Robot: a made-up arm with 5 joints.
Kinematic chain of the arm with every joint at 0, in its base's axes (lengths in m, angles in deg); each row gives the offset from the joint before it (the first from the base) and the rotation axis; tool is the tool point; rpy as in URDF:
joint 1: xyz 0.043 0 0.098 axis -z
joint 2: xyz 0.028 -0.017 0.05 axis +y
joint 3: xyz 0.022 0 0.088 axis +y
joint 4: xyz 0.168 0 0.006 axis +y
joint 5: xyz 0.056 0.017 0 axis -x
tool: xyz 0 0 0 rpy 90 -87.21 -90
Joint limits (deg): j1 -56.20..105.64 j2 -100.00..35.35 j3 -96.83..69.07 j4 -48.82..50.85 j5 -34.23..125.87
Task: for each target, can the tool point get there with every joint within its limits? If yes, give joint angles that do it. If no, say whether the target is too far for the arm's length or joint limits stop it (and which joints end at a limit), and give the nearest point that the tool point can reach.
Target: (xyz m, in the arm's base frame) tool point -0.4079 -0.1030 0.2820
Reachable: no: too far | nearest point -0.2258 -0.0614 0.2310 | short by 0.194 m
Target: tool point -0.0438 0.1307 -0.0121
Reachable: no: joint limits stop it (at a limit: joint 2, joint 3, joint 4) | nearest point -0.0923 0.2038 0.0490 | short by 0.107 m
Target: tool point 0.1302 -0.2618 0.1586
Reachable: yes | joints 71.57 9.63 13.57 -11.06 -8.76
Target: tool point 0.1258 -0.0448 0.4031
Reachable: yes | joints 28.39 -53.99 -2.75 8.44 89.95
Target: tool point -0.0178 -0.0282 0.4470
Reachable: yes | joints -24.93 -38.04 -66.77 5.20 90.80
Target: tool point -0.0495 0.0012 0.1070
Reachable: no: joint limits stop it (at a limit: joint 1, joint 3, joint 4) | nearest point 0.0390 -0.0142 0.0188 | short by 0.126 m
